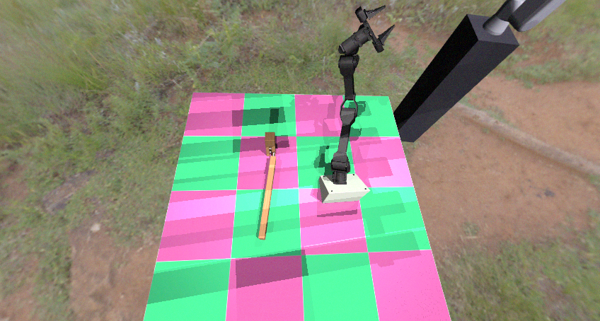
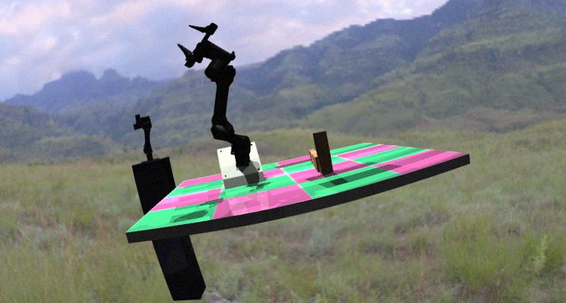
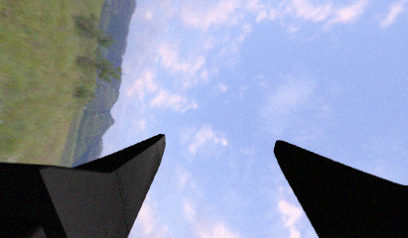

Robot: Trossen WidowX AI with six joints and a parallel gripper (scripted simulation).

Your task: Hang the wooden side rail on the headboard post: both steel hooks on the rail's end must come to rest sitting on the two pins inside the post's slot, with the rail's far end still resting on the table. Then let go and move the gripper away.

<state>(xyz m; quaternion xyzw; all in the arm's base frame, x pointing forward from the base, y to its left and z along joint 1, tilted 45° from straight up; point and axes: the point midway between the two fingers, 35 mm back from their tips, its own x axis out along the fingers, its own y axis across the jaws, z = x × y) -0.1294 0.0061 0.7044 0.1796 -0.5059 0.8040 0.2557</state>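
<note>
Now: the headboard post 440 mm ahead of my gripper tip, 320 mm to the left of it and 560 mm below it.
</note>
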